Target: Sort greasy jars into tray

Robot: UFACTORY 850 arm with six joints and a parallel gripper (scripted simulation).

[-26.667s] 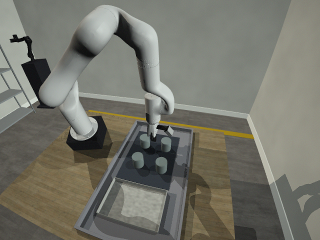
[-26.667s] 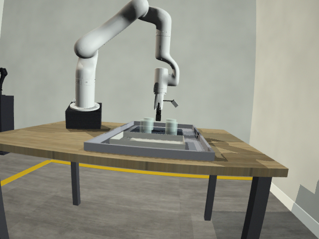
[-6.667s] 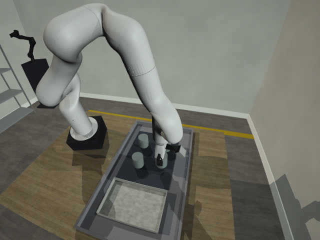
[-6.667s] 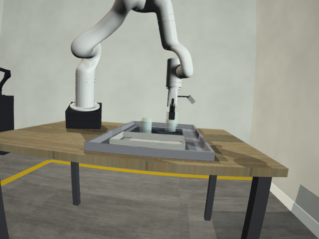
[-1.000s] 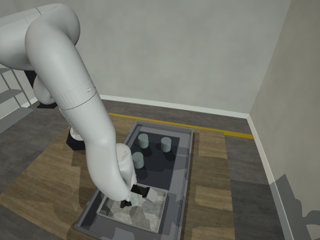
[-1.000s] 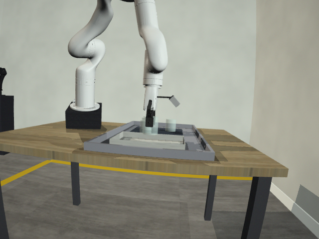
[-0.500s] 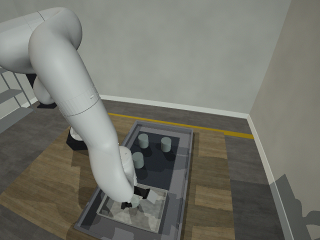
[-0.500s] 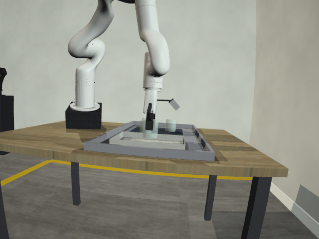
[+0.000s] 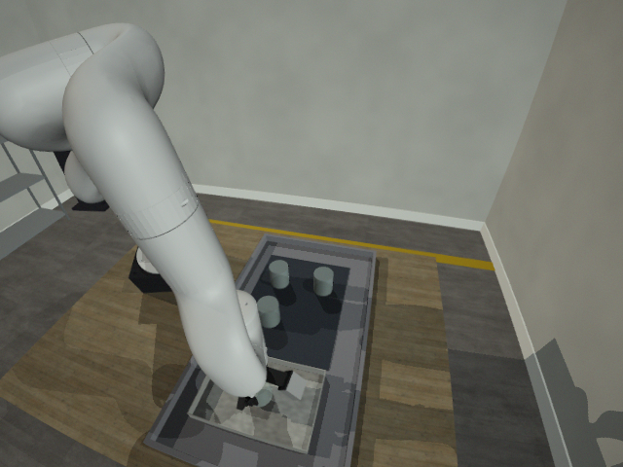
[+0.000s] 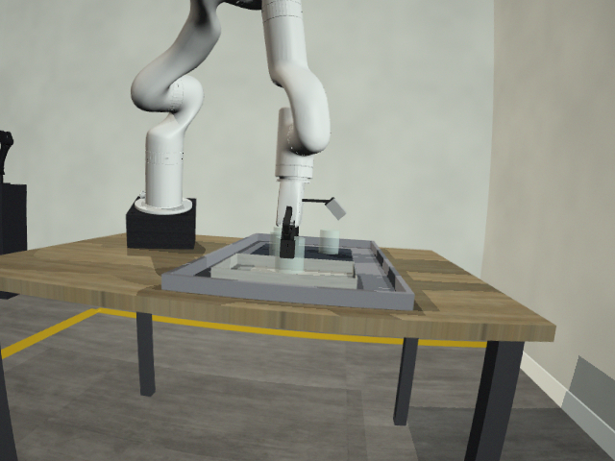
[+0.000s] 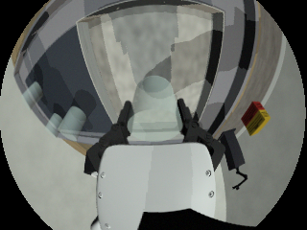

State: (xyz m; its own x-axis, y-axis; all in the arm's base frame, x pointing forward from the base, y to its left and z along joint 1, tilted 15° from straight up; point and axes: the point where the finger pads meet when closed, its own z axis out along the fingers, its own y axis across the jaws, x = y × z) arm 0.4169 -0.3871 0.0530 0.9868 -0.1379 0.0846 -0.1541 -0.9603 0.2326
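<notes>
Now: hand 6 cm above the shallow tray. From my hand the other things lie so: dark drying mat (5 cm ahead, 32 cm to the left, 6 cm below); steel table top (5 cm ahead, 21 cm to the left, 7 cm below).
</notes>
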